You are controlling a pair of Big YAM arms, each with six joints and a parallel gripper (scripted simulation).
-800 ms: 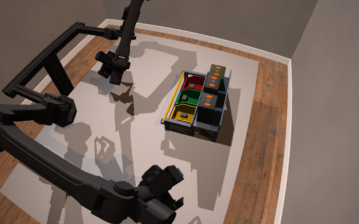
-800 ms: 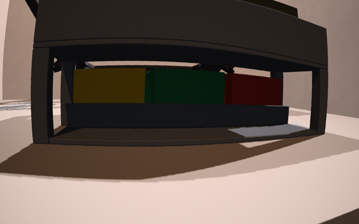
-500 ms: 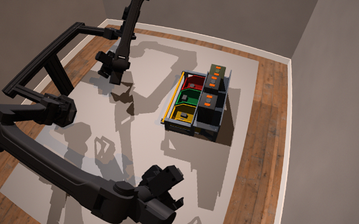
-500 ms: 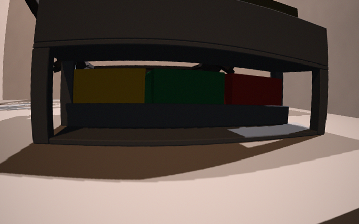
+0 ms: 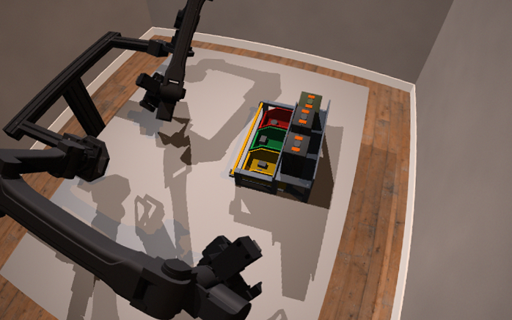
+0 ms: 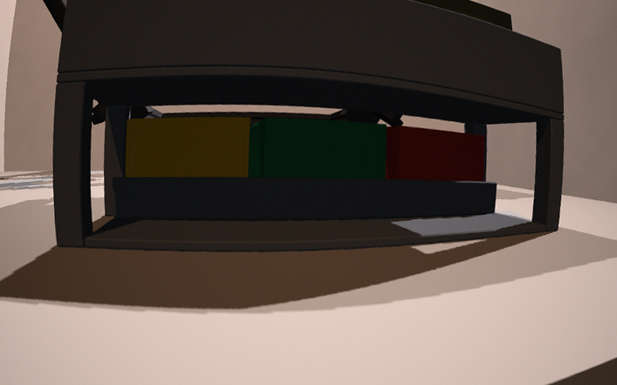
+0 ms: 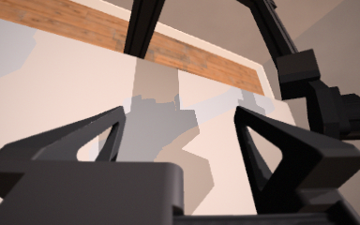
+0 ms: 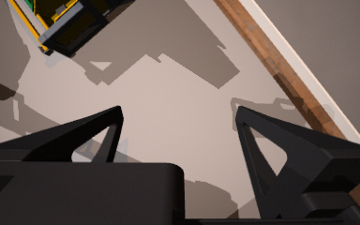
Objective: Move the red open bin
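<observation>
Right now my left hand is 520 mm short of the green bin, 160 mm above it and 30 mm to the right of it. Round my left hand: red open bin 520 mm ahead, 160 mm below, 140 mm to the left; grey shelf 550 mm ahead, 140 mm below, 30 mm to the left.
</observation>
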